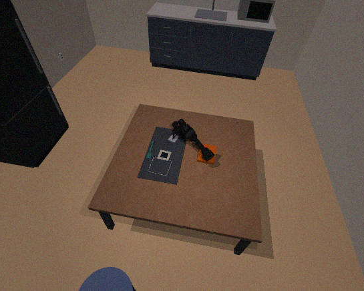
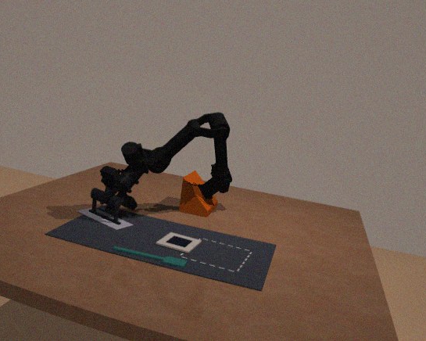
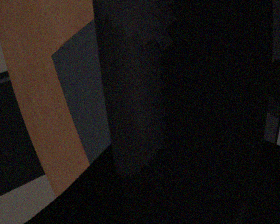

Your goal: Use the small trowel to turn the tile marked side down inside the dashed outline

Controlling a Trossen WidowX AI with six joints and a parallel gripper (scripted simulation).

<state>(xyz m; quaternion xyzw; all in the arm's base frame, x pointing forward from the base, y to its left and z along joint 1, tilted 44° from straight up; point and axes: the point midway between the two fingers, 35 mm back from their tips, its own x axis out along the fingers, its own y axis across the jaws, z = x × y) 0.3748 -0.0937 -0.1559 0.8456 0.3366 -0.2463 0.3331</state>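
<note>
My gripper tip is now 10 mm past the dark mat, 240 mm to the right of it and 70 mm above it. From my gripper tip the other things lie so: teal trowel: 130 mm ahead, 280 mm to the left, 40 mm below; tile: 10 mm behind, 280 mm to the left, 40 mm below.
</note>
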